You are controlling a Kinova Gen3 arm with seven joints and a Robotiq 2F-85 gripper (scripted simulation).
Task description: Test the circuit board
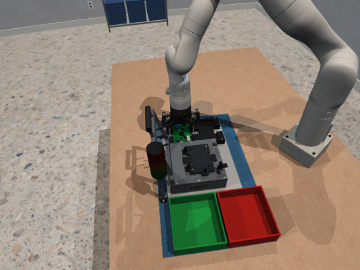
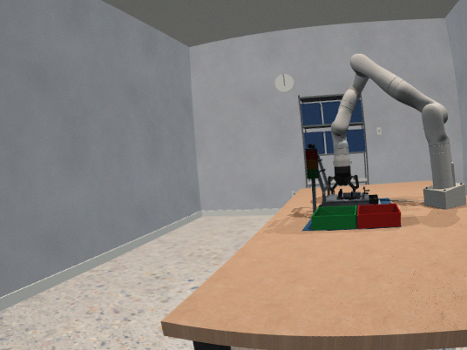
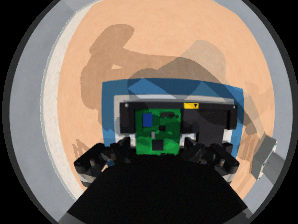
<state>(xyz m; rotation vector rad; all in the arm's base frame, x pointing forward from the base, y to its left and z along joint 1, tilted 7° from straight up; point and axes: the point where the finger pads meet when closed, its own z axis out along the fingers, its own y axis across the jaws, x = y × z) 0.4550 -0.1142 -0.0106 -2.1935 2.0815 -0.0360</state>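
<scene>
The green circuit board lies 1 cm below my hand. Also, from my hand: red bin: 36 cm to the left, 17 cm behind, 2 cm below; then green bin: 37 cm to the left, 2 cm below, 2 cm behind; then tester lid: 18 cm to the left, 15 cm above, 7 cm ahead.
</scene>
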